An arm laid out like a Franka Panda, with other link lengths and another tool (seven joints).
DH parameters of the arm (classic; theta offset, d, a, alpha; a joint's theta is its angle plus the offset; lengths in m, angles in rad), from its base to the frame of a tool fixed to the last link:
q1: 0 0.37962 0 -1.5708
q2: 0 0 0 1.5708
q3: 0 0.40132 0.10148 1.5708
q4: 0 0 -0.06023 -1.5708
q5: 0 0.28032 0 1.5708
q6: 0 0 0.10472 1.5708
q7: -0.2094 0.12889 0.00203 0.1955
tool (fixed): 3.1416 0.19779 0 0
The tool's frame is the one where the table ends.
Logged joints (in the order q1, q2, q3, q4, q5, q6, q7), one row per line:
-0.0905, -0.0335, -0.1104, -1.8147, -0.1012, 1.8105, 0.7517
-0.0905, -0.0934, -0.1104, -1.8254, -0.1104, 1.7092, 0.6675
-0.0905, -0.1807, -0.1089, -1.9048, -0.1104, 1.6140, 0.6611
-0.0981, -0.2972, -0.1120, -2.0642, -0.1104, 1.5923, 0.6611
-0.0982, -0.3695, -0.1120, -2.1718, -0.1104, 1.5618, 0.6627
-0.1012, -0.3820, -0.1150, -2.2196, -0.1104, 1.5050, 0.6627
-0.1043, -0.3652, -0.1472, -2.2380, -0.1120, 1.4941, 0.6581
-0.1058, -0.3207, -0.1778, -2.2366, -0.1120, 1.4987, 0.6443
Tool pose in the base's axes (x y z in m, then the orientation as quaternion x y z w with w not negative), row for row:
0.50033, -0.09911, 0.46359, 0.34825, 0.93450, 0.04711, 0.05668
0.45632, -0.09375, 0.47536, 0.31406, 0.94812, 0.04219, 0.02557
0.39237, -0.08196, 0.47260, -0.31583, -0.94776, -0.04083, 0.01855
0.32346, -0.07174, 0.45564, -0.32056, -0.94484, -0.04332, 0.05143
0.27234, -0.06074, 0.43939, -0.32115, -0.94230, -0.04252, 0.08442
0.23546, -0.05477, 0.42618, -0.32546, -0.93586, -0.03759, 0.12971
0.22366, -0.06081, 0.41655, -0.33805, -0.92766, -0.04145, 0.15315
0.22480, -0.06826, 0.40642, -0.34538, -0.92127, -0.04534, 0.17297
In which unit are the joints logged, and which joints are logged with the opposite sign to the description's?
The joints are logged in radians. Opposite sign: none.
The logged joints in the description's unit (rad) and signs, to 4 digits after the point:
-0.0905, -0.0335, -0.1104, -1.8147, -0.1012, 1.8105, 0.7517
-0.0905, -0.0934, -0.1104, -1.8254, -0.1104, 1.7092, 0.6675
-0.0905, -0.1807, -0.1089, -1.9048, -0.1104, 1.6140, 0.6611
-0.0981, -0.2972, -0.1120, -2.0642, -0.1104, 1.5923, 0.6611
-0.0982, -0.3695, -0.1120, -2.1718, -0.1104, 1.5618, 0.6627
-0.1012, -0.3820, -0.1150, -2.2196, -0.1104, 1.5050, 0.6627
-0.1043, -0.3652, -0.1472, -2.2380, -0.1120, 1.4941, 0.6581
-0.1058, -0.3207, -0.1778, -2.2366, -0.1120, 1.4987, 0.6443

